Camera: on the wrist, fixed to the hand. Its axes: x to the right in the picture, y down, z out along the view.
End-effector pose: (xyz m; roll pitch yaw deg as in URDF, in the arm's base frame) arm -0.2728 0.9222 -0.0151 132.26 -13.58 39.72
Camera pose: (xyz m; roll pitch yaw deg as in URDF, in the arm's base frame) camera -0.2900 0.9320 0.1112 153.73 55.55 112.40
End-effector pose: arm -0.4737 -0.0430 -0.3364 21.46 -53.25 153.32
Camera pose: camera -0.5793 -0.1127 -0.3549 49.25 8.47 71.89
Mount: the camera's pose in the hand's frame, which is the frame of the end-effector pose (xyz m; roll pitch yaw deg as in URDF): 0.0229 0.0796 -0.0974 -4.17 -9.55 -91.74
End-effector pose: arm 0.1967 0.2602 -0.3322 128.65 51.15 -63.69
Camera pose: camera 0.2691 0.1731 -0.2729 -115.45 31.64 81.50
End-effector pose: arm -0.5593 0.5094 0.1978 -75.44 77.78 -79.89
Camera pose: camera -0.6490 0.5893 0.1539 -93.37 -13.89 -85.04
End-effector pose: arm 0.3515 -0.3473 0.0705 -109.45 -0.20 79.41
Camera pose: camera 0.4721 -0.3464 0.0280 172.04 -60.94 173.30
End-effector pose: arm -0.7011 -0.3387 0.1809 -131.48 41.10 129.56
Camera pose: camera -0.6172 -0.2429 0.1695 -136.80 -29.56 -167.13
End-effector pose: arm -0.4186 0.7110 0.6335 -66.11 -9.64 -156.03
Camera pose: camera -0.4795 0.7461 0.5267 34.30 -71.76 76.21
